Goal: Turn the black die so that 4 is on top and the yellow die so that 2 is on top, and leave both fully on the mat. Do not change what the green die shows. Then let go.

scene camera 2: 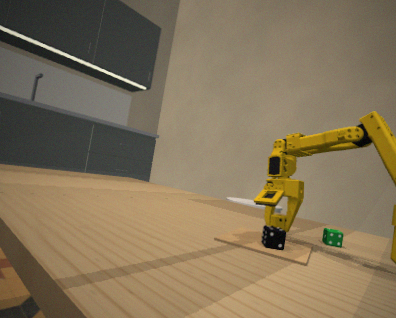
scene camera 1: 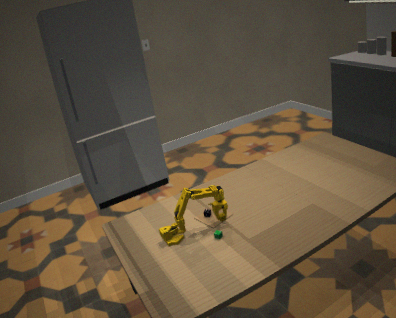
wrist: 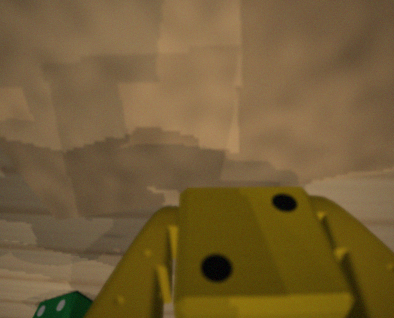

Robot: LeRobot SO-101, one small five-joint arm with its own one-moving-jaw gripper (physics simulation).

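The yellow die (scene camera 2: 278,221) (wrist: 250,240) is pressed between the two jaws of my gripper (scene camera 1: 222,217) (scene camera 2: 279,223) (wrist: 246,220). Its face toward the wrist camera shows two black pips. The black die (scene camera 1: 207,213) (scene camera 2: 273,238) stands on the mat (scene camera 1: 214,226) (scene camera 2: 299,255), in front of the held die in scene camera 2, hiding its lower part; the black die's top number cannot be read. The green die (scene camera 1: 218,234) (scene camera 2: 333,237) (wrist: 65,306) sits on the table beside the mat, with four white pips on a side face in scene camera 2.
The wooden table (scene camera 1: 295,185) (scene camera 2: 125,225) carries the arm, whose base (scene camera 1: 171,234) stands left of the mat in scene camera 1. A pale flat round object (scene camera 2: 245,201) shows behind the gripper. A fridge (scene camera 1: 105,100) stands beyond the table.
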